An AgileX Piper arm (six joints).
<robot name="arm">
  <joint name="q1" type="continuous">
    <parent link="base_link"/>
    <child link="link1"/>
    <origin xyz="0 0 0.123"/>
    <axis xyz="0 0 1"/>
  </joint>
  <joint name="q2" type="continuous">
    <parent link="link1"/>
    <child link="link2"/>
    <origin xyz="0 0 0"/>
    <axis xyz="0 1 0"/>
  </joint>
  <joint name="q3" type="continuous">
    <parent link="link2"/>
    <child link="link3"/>
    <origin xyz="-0.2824 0 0.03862"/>
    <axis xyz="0 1 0"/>
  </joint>
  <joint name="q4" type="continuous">
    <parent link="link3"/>
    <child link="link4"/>
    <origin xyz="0.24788 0 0.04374"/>
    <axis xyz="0.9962 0 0.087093"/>
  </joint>
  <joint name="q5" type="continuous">
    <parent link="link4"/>
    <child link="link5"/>
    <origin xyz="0 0 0"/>
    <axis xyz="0 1 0"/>
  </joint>
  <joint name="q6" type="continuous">
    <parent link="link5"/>
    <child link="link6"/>
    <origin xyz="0.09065 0 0.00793"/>
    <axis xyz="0.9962 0 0.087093"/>
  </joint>
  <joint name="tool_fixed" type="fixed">
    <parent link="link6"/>
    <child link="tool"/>
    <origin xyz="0 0 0" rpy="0 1.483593 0"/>
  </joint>
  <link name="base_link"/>
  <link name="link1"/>
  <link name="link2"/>
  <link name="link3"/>
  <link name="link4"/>
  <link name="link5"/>
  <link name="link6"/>
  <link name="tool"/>
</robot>
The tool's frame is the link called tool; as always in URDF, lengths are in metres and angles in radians. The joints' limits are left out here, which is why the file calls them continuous.
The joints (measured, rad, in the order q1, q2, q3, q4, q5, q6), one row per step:
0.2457 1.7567 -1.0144 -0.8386 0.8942 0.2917
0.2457 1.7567 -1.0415 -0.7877 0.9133 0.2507
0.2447 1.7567 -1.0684 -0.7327 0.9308 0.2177
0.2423 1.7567 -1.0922 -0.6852 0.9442 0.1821
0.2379 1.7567 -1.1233 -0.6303 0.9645 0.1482
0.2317 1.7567 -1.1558 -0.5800 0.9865 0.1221
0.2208 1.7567 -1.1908 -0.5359 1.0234 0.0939
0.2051 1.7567 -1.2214 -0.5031 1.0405 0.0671
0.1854 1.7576 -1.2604 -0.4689 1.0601 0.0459
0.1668 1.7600 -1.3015 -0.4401 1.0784 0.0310
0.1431 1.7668 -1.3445 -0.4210 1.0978 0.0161
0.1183 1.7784 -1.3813 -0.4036 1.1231 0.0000
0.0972 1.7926 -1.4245 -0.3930 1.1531 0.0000
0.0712 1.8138 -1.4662 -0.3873 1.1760 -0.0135
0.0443 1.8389 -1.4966 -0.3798 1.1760 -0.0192
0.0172 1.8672 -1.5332 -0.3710 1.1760 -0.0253
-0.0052 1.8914 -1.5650 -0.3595 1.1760 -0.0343
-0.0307 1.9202 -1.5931 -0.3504 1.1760 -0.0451
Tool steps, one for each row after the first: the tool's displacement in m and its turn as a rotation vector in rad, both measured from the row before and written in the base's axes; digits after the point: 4 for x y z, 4 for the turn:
0.0020 0.0023 0.0043 0.0223 0.0153 -0.0087
0.0018 0.0024 0.0042 0.0308 0.0117 -0.0155
0.0018 0.0019 0.0038 0.0271 0.0120 -0.0062
0.0024 0.0018 0.0054 0.0335 0.0101 -0.0152
0.0026 0.0011 0.0060 0.0330 0.0057 -0.0197
0.0021 -0.0013 0.0069 0.0231 0.0145 -0.0241
0.0033 -0.0028 0.0064 0.0226 0.0004 -0.0139
0.0045 -0.0039 0.0082 0.0264 -0.0072 -0.0231
0.0049 -0.0039 0.0085 0.0240 -0.0125 -0.0234
0.0056 -0.0064 0.0079 0.0146 -0.0109 -0.0243
0.0045 -0.0074 0.0047 0.0101 0.0051 -0.0251
0.0050 -0.0067 0.0056 0.0069 -0.0006 -0.0353
0.0061 -0.0089 0.0028 0.0006 0.0055 -0.0234
0.0069 -0.0090 -0.0016 0.0066 -0.0030 -0.0235
0.0078 -0.0093 -0.0014 0.0077 -0.0060 -0.0236
0.0065 -0.0077 -0.0013 0.0097 -0.0046 -0.0168
0.0063 -0.0094 -0.0042 0.0071 0.0040 -0.0176

